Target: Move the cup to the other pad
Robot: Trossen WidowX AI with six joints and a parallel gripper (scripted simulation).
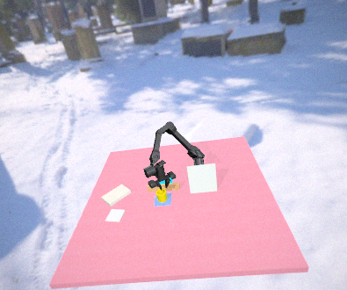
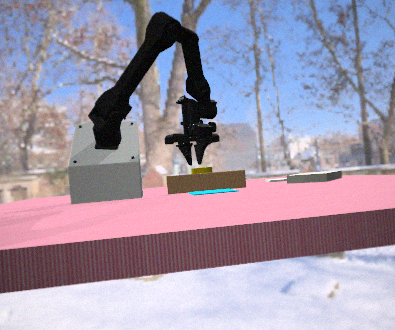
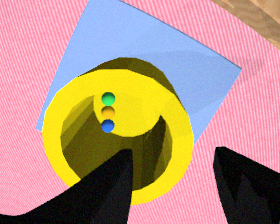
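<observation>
Now: the yellow cup 50 mm below my gripper tip, 20 mm ahead of it and 10 mm to the left of it. Round my gripper tip: cyan pad: 180 mm to the right, 90 mm below, 40 mm ahead; wooden bar: 90 mm to the right, 70 mm below, 30 mm ahead; light blue pad: 90 mm below, 20 mm ahead, 10 mm to the left.
</observation>
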